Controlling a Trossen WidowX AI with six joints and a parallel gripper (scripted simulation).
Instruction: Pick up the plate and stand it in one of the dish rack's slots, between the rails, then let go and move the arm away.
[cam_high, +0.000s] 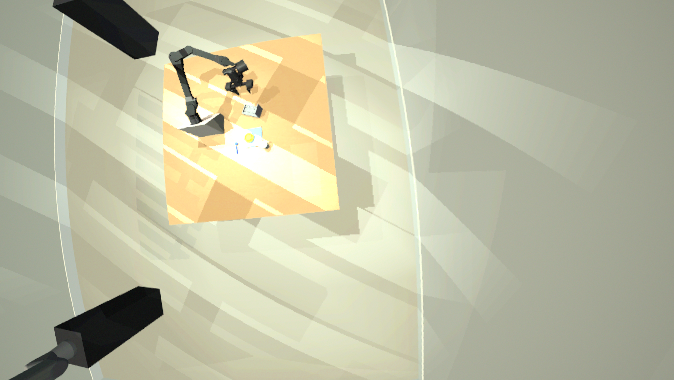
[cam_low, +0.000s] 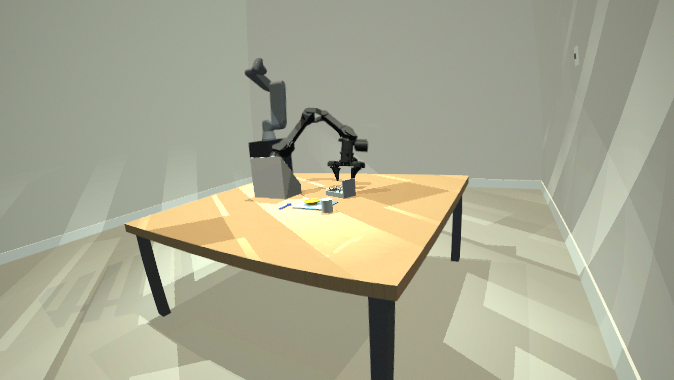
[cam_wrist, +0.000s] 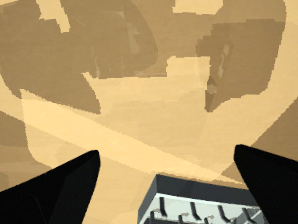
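Right now my gripper tip is 31 cm to the left of the plate, 3 cm short of it and 2 cm above it. Round my gripper tip: dish rack 12 cm to the right, 5 cm ahead, 2 cm below; white cup 37 cm to the right, 16 cm ahead, 1 cm below.
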